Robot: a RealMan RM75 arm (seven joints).
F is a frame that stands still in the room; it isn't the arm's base.
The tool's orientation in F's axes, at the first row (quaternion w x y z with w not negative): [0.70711 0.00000 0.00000 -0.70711]
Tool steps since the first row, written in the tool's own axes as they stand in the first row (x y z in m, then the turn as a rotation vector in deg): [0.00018 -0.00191 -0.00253 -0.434 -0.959 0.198]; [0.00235 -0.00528 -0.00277 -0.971 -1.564 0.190]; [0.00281 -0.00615 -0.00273 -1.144 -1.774 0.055]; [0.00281 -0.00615 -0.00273 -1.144 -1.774 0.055]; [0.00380 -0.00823 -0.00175 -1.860 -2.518 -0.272]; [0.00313 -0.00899 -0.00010 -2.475 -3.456 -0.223]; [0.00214 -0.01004 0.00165 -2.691 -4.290 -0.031]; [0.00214 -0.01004 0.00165 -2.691 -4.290 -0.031]
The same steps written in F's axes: [-0.00191 -0.00018 -0.00253 -0.959 0.434 0.198]; [-0.00528 -0.00235 -0.00277 -1.564 0.971 0.190]; [-0.00615 -0.00281 -0.00273 -1.774 1.144 0.055]; [-0.00615 -0.00281 -0.00273 -1.774 1.144 0.055]; [-0.00823 -0.00380 -0.00175 -2.518 1.860 -0.272]; [-0.00899 -0.00313 -0.00010 -3.456 2.475 -0.223]; [-0.01004 -0.00214 0.00165 -4.290 2.691 -0.031]; [-0.01004 -0.00214 0.00165 -4.290 2.691 -0.031]
